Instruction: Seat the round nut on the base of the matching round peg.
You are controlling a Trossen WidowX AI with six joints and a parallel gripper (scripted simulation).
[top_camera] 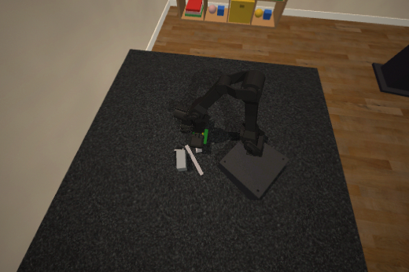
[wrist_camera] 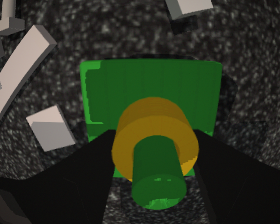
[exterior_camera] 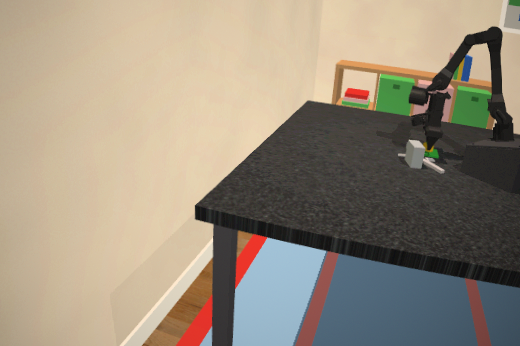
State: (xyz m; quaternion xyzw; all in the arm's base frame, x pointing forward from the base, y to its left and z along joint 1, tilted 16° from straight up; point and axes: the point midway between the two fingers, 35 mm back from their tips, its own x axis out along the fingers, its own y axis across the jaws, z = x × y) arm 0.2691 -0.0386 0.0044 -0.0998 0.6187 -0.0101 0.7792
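The small grey cube lies 70 mm ahead of my hand, 40 mm below it and 10 mm to the right of it. Also, from my hand: pale t-shaped piece: 100 mm to the left, 70 mm ahead, 50 mm below; grey block: 150 mm to the left, 40 mm ahead, 20 mm below; flat grey bar: 130 mm to the left, 50 mm below, 10 mm behind.
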